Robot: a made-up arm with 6 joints.
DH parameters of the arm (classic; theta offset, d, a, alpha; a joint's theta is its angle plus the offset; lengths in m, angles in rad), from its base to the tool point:
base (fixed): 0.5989 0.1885 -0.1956 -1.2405
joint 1: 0 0.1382 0.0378 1.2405
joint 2: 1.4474 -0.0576 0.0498 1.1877
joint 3: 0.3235 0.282 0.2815 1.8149
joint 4: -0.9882 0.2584 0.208 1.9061
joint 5: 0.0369 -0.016 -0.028 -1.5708
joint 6: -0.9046 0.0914 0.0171 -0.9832
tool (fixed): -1.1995 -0.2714 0 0
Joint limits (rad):
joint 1: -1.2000..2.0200
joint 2: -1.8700..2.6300
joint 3: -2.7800..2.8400
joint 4: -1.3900..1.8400
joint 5: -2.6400..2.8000
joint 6: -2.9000..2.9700
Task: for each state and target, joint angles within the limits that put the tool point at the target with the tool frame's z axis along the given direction. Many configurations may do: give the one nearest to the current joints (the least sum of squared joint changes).
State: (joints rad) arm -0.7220 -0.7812 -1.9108 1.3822 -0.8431 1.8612
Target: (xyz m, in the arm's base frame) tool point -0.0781 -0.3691 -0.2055 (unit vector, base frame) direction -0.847 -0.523 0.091
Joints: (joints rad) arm -0.4107 -1.3891 -2.3292 1.3499 -0.9559 1.5215
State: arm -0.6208 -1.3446 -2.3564 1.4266 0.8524 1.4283
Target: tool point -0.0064 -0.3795 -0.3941 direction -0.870 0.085 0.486
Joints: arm -0.3833 -1.7484 -1.7938 1.3811 0.2265 1.7096
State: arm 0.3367 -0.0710 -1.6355 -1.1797 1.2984 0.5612
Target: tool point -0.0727 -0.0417 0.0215 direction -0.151 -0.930 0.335
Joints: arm 0.5615 -0.6020 -2.2288 -0.8324 0.8189 0.1125
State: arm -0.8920 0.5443 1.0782 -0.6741 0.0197 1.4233
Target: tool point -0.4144 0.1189 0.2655 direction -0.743 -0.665 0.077
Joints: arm -0.3504 1.0033 1.0920 -0.4254 -0.6330 0.5708
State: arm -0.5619 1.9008 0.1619 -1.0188 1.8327 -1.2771
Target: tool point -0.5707 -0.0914 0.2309 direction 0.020 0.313 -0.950
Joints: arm -0.3744 1.7030 -0.0031 -0.4196 1.0725 -0.4105
